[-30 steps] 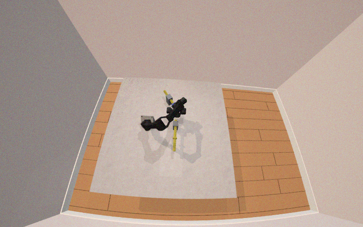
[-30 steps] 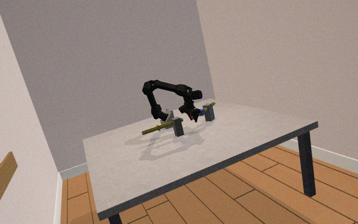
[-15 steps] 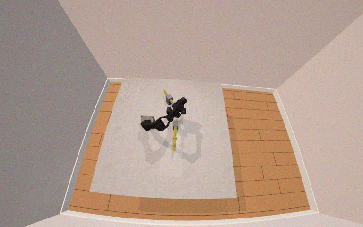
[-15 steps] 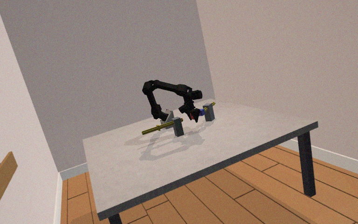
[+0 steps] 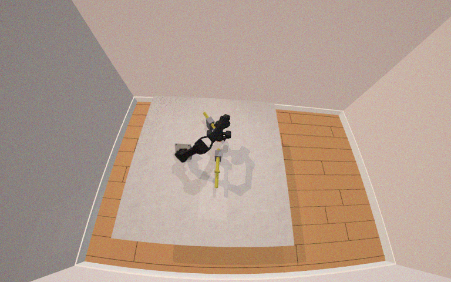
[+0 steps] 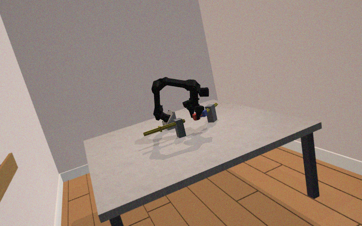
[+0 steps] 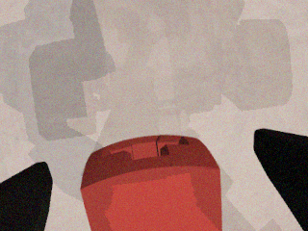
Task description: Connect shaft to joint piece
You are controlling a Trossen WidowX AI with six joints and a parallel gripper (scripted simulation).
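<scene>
Right now my gripper tip is 2 cm to the right of the red square joint piece and 1 cm below it.
</scene>
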